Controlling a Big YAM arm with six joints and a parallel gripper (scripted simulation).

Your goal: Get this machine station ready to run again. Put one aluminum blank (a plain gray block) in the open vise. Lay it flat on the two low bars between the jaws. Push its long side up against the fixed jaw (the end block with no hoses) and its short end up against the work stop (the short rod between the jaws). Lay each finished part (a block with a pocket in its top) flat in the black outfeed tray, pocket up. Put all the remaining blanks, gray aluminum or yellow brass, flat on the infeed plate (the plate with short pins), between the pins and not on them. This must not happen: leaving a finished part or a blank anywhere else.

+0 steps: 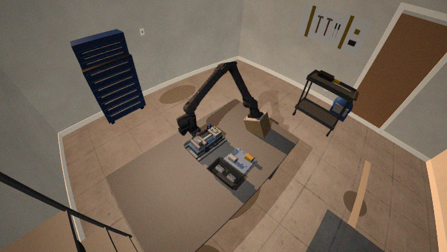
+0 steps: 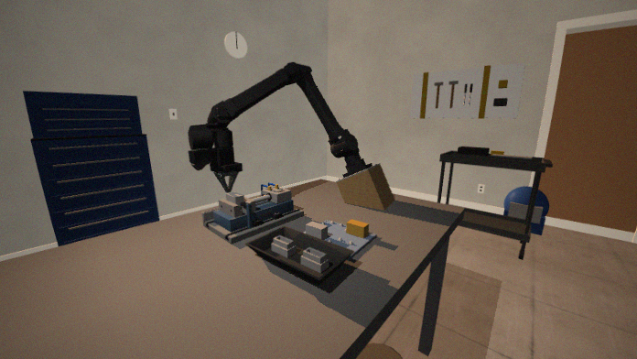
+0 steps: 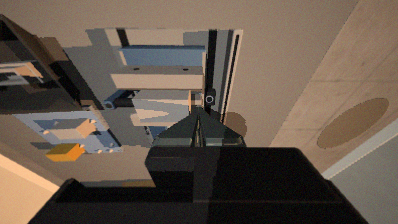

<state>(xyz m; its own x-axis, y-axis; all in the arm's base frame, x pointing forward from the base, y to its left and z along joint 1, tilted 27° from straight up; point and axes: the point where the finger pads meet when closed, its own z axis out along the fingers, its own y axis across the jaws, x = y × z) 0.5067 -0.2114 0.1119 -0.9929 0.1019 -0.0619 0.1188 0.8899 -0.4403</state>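
My gripper is now 7 cm past the vise, 6 cm to the right of it and 8 cm above it. Round my hand: yellow brass blank: 16 cm behind, 40 cm to the left, 10 cm below.
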